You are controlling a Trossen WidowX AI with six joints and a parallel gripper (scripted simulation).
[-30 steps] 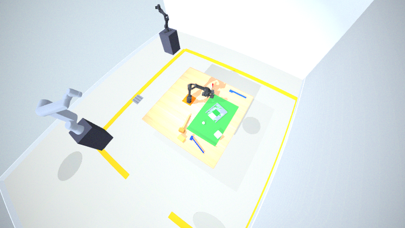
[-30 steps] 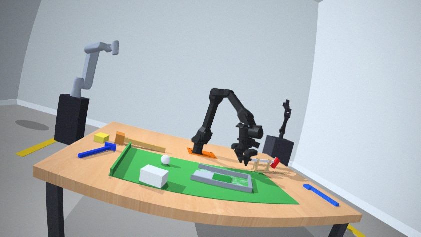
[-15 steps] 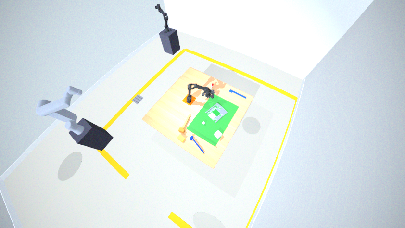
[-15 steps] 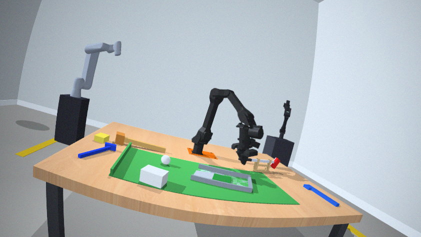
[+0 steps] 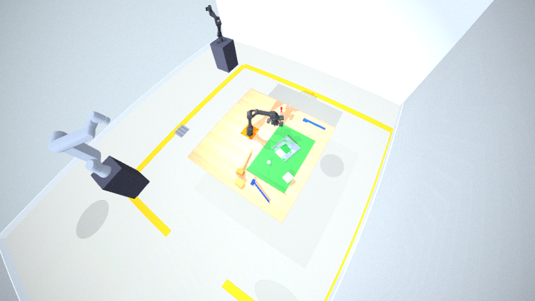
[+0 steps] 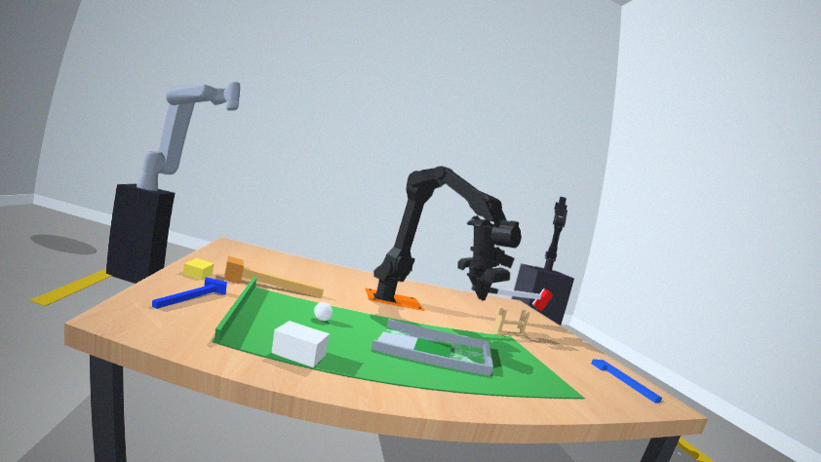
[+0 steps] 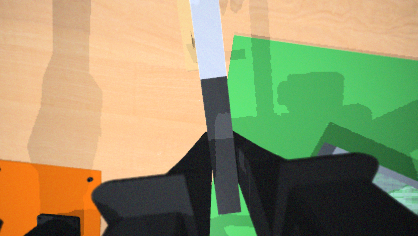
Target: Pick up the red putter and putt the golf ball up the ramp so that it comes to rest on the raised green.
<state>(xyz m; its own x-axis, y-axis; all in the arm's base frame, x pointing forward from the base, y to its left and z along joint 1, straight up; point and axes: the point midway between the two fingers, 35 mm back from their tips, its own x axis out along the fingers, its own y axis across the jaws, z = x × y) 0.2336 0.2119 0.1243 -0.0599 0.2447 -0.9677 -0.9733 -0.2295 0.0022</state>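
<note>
The red putter lies 3 cm behind my gripper tip, 11 cm to the left of it and 3 cm above it. Also, from my gripper tip: white block: 43 cm ahead, 47 cm to the right, 7 cm below; white golf ball: 17 cm ahead, 42 cm to the right, 7 cm below; wooden stand: 3 cm behind, 13 cm to the left, 6 cm below.
</note>
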